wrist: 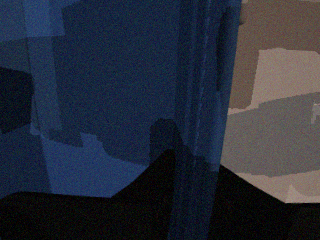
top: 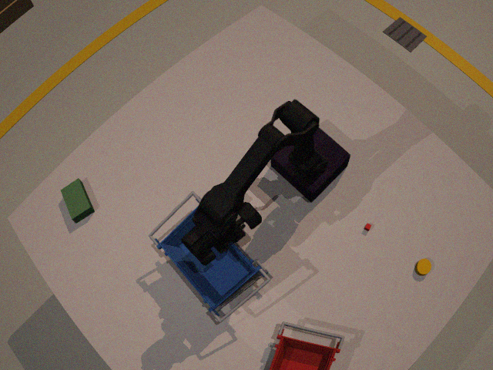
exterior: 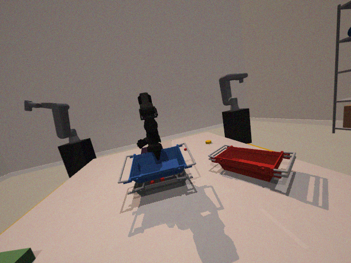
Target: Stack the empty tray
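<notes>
My gripper tip is now 7 cm short of the blue tray and 1 cm below it. Round my gripper tip: yellow disc 38 cm behind, 44 cm to the left, 10 cm below; then green block 28 cm ahead, 46 cm to the right, 9 cm below.
</notes>
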